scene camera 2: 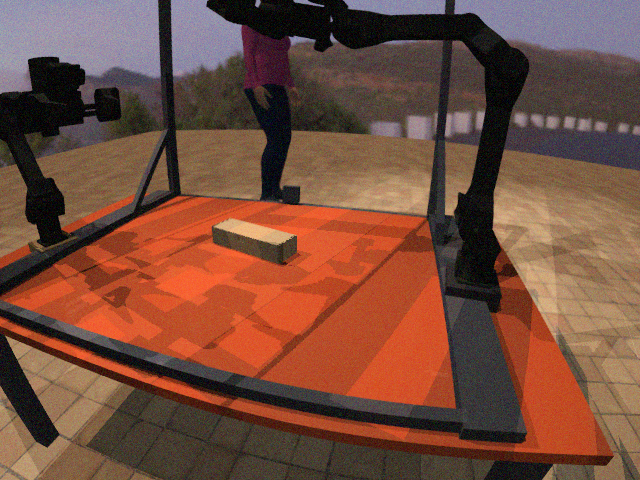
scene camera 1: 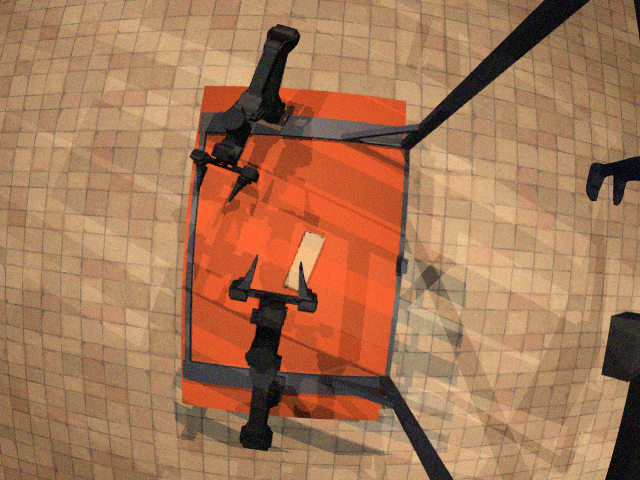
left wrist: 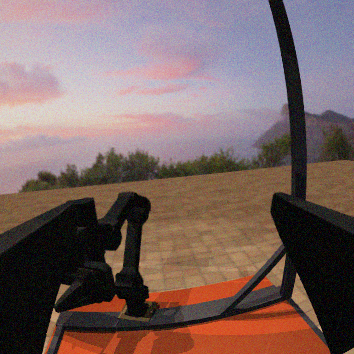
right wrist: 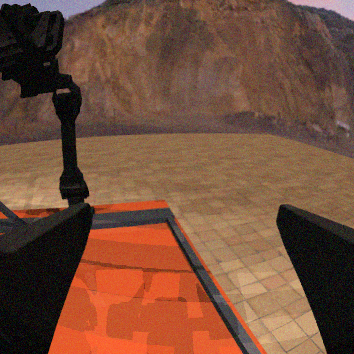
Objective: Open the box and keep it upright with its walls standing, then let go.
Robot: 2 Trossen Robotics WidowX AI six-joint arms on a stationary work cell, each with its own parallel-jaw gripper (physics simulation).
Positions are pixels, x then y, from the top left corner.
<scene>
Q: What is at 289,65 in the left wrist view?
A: A dark post.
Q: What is the left gripper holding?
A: Nothing.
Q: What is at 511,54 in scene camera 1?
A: A dark post.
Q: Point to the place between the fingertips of the right gripper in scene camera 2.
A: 93,105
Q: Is the left gripper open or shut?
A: Open.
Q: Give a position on a dark frame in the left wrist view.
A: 204,311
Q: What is the right gripper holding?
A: Nothing.
</scene>
